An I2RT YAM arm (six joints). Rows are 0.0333 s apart.
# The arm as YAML. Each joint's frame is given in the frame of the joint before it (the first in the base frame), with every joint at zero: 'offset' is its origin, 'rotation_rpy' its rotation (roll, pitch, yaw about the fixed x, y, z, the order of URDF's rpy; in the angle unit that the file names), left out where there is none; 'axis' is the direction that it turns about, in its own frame. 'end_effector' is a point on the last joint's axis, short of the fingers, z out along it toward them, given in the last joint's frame.
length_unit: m
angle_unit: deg
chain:
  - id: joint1
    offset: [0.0, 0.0, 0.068]
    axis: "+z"
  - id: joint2
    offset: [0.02, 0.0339, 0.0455]
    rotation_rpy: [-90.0, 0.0, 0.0]
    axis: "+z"
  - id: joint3
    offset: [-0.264, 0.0, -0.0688]
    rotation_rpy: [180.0, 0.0, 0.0]
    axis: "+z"
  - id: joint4
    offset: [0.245, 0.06, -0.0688]
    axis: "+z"
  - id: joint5
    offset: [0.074, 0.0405, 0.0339]
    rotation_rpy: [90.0, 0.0, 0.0]
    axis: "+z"
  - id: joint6
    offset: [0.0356, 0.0, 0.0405]
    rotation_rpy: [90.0, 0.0, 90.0]
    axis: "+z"
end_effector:
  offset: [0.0, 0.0, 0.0]
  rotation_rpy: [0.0, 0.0, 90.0]
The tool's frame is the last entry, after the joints.
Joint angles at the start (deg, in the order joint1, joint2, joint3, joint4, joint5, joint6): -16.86, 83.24, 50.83, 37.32, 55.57, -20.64
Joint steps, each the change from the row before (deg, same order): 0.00, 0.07, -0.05, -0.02, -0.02, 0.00; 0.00, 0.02, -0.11, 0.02, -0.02, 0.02; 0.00, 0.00, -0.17, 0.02, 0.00, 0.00; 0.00, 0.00, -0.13, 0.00, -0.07, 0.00; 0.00, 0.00, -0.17, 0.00, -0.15, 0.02; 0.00, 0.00, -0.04, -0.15, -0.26, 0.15; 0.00, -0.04, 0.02, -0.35, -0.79, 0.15; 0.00, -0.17, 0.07, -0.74, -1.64, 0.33; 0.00, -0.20, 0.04, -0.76, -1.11, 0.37; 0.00, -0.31, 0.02, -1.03, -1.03, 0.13; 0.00, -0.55, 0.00, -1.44, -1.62, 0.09; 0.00, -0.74, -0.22, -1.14, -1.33, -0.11; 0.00, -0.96, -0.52, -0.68, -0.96, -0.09; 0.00, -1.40, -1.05, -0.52, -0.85, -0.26
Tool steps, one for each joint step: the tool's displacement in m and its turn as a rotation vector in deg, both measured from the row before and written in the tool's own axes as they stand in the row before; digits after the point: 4 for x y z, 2 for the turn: 0.0006, 0.0003, 0.0001, -0.05, 0.07, -0.12; 0.0007, 0.0002, -0.0001, -0.04, 0.05, -0.07; 0.0010, 0.0001, -0.0002, -0.03, 0.08, -0.12; 0.0007, 0.0001, -0.0001, -0.09, 0.04, -0.11; 0.0010, 0.0002, -0.0002, -0.17, 0.04, -0.12; 0.0004, 0.0003, 0.0000, -0.28, 0.01, -0.01; 0.0001, 0.0005, 0.0000, -0.80, -0.12, -0.09; -0.0003, 0.0006, -0.0002, -1.64, -0.28, -0.07; -0.0001, 0.0002, -0.0003, -1.15, -0.07, -0.04; 0.0000, -0.0001, -0.0006, -1.12, 0.07, -0.41; -0.0004, -0.0005, -0.0011, -1.72, 0.00, -0.59; -0.0003, -0.0013, -0.0018, -1.39, -0.05, -0.57; 0.0000, -0.0023, -0.0026, -0.96, -0.17, -0.27; 0.0012, -0.0036, -0.0041, -0.84, -0.18, -0.38
